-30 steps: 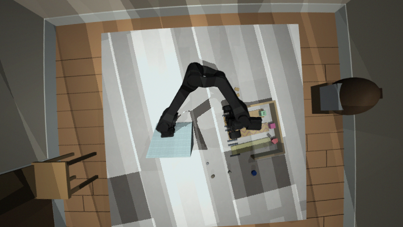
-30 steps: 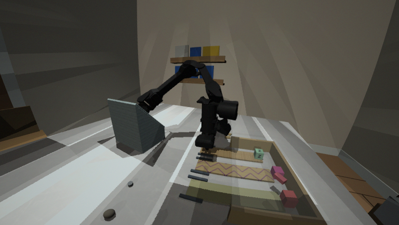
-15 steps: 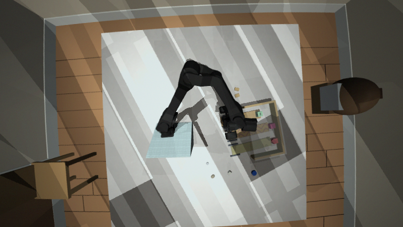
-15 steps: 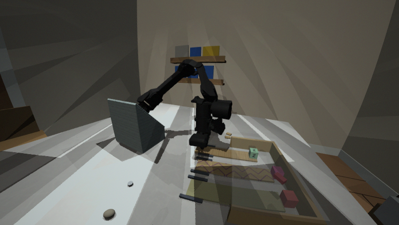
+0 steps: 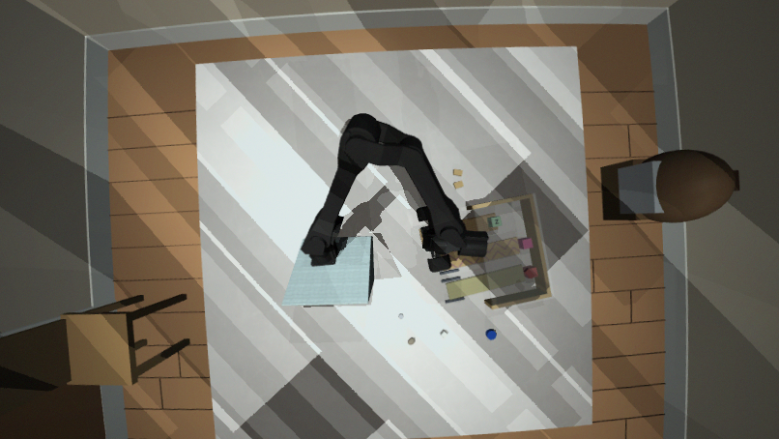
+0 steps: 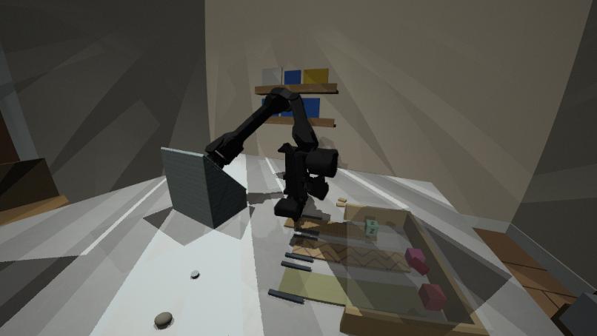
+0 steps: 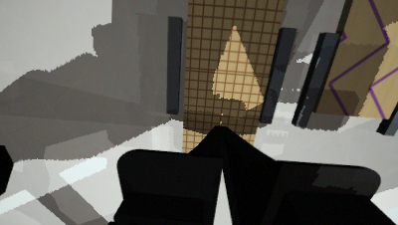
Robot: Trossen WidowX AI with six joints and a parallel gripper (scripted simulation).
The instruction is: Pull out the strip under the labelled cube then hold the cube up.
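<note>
Now: gripper tip 100 mm short of the tan checked strip and 10 mm to the right of it. From my gripper tip the other things lie so: blue ball: 180 mm ahead, 340 mm to the right; then green labelled cube: 210 mm ahead, 30 mm to the left, 20 mm above; then pebble: 80 mm behind, 340 mm to the right.
</note>
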